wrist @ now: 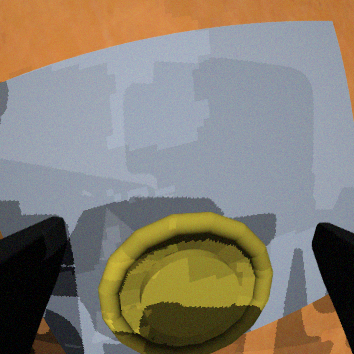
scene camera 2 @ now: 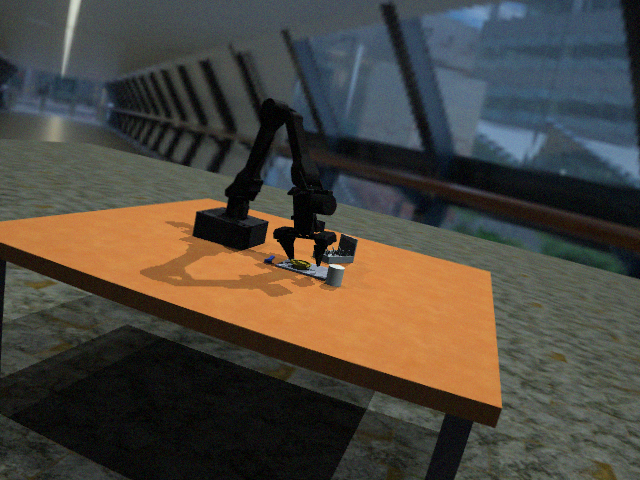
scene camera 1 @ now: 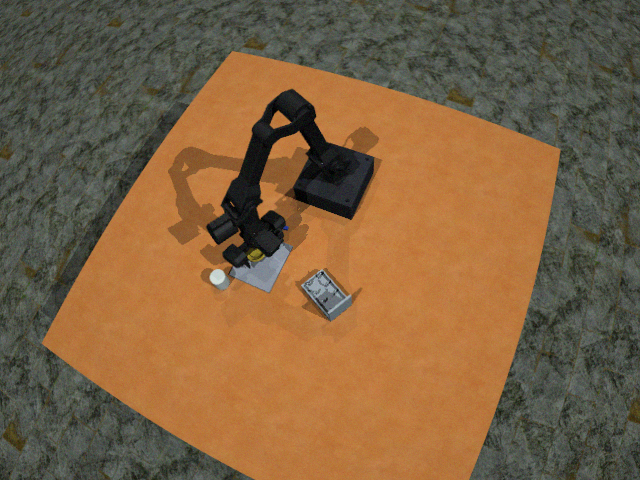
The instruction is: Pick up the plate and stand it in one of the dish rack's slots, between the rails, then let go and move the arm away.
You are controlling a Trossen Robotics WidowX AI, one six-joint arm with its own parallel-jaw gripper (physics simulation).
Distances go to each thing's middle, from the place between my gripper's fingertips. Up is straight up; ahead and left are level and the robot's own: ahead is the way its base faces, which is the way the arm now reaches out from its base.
The grey mat (scene camera 1: 263, 274) is 1 cm ahead of my hand and 1 cm below it. Also, from my hand: yellow plate (wrist: 200, 275) 2 cm to the right; then grey dish rack (scene camera 1: 321, 289) 1 cm behind, 22 cm to the left, 3 cm above.
